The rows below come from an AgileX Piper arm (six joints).
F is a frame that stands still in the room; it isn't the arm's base.
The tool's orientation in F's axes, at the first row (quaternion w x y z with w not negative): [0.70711, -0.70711, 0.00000, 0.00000]
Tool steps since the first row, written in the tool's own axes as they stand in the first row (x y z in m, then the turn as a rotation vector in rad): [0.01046, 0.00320, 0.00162, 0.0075, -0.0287, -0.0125]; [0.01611, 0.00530, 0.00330, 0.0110, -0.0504, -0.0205]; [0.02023, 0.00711, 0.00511, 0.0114, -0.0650, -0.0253]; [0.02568, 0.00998, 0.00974, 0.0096, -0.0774, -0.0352]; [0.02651, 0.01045, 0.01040, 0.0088, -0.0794, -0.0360]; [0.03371, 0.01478, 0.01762, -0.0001, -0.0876, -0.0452]
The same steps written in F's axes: [0.01046, 0.00162, -0.00320, 0.0075, -0.0125, 0.0287]; [0.01611, 0.00330, -0.00530, 0.0110, -0.0205, 0.0504]; [0.02023, 0.00511, -0.00711, 0.0114, -0.0253, 0.0650]; [0.02568, 0.00974, -0.00998, 0.0096, -0.0352, 0.0774]; [0.02651, 0.01040, -0.01045, 0.0088, -0.0360, 0.0794]; [0.03371, 0.01762, -0.01478, -0.0001, -0.0452, 0.0876]
